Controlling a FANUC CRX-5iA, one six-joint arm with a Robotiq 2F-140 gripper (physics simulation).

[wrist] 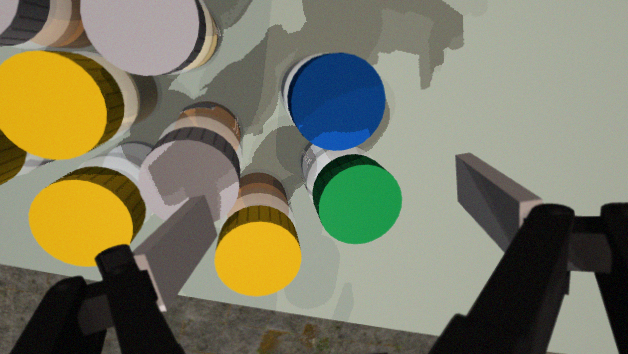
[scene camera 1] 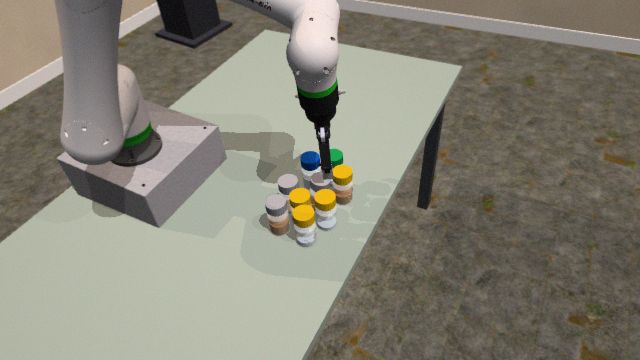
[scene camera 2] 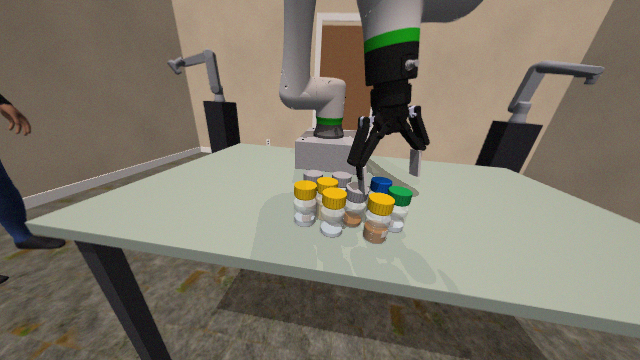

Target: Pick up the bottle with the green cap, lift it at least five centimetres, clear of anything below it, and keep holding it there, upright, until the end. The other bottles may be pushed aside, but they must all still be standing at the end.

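Pixels of known places: gripper, between the fingertips: [wrist: 329,197] [scene camera 2: 389,183]; arm's base, origin of its link: [scene camera 1: 135,148] [scene camera 2: 328,135].
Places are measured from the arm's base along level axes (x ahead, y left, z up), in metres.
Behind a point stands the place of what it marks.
Note:
The green-capped bottle [scene camera 1: 336,157] @(x 0.493, y 0.282, z -0.031 m) [scene camera 2: 400,196] @(x 0.506, y 0.284, z -0.034 m) [wrist: 360,204] @(x 0.479, y 0.285, z -0.031 m) stands upright at one edge of the bottle group. My gripper [scene camera 1: 326,170] [scene camera 2: 388,175] @(x 0.478, y 0.260, z -0.017 m) [wrist: 329,197] @(x 0.478, y 0.260, z -0.017 m) is open and empty, pointing down above the group. In the wrist view the green cap lies between the two fingers' lines, nearer the right finger. The left fingertip is at a grey-capped bottle [scene camera 1: 320,182] @(x 0.512, y 0.175, z -0.029 m) [scene camera 2: 356,192] @(x 0.529, y 0.186, z -0.031 m) [wrist: 187,172] @(x 0.497, y 0.183, z -0.029 m); I cannot tell if they touch. A blue-capped bottle [scene camera 1: 310,161] @(x 0.440, y 0.232, z -0.031 m) [scene camera 2: 381,185] @(x 0.456, y 0.244, z -0.035 m) [wrist: 337,100] @(x 0.428, y 0.244, z -0.031 m) and a yellow-capped bottle [scene camera 1: 342,175] @(x 0.546, y 0.228, z -0.031 m) [scene camera 2: 380,204] @(x 0.563, y 0.238, z -0.033 m) [wrist: 257,257] @(x 0.535, y 0.240, z -0.031 m) stand close beside the green one.
Several more upright bottles with yellow and grey caps, among them a yellow-capped one [scene camera 1: 303,216] @(x 0.541, y 0.057, z -0.032 m) [scene camera 2: 305,190] @(x 0.559, y 0.075, z -0.033 m) and a grey-capped one [scene camera 1: 276,205] @(x 0.461, y 0.052, z -0.031 m), stand on the other side of the grey-capped bottle. The table [scene camera 1: 175,300] @(x 0.372, y -0.245, z -0.137 m) [scene camera 2: 150,200] @(x 0.586, y -0.379, z -0.136 m) has an edge near the group. The arm's base block [scene camera 1: 192,170] @(x 0.144, y 0.060, z -0.066 m) stands behind.

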